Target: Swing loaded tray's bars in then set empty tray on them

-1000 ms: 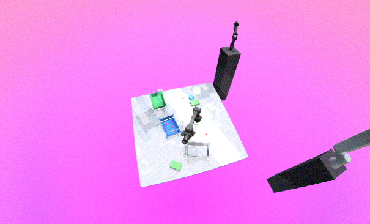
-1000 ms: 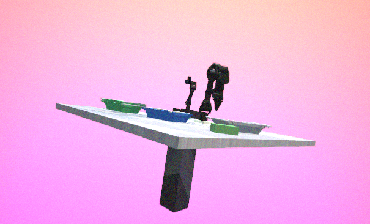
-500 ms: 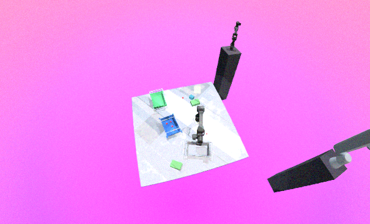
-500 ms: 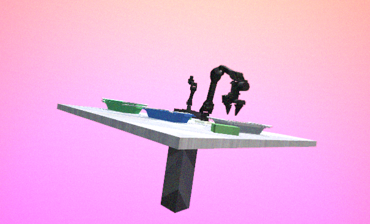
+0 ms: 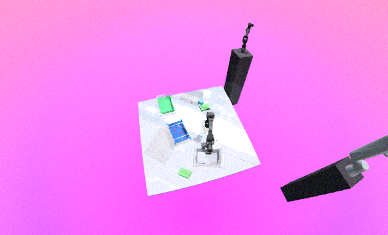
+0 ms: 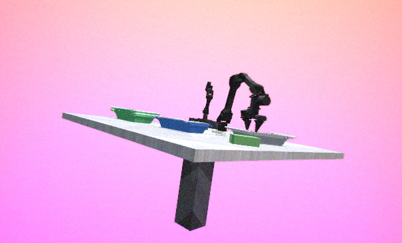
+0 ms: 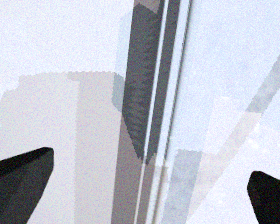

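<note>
The grey tray is 8 cm to the left of my gripper tip, 3 cm ahead of it and 1 cm below it. Also, from my gripper tip: white block: 82 cm to the right, 31 cm behind, 5 cm below; then cyan block: 69 cm to the right, 17 cm behind, 3 cm below.
</note>
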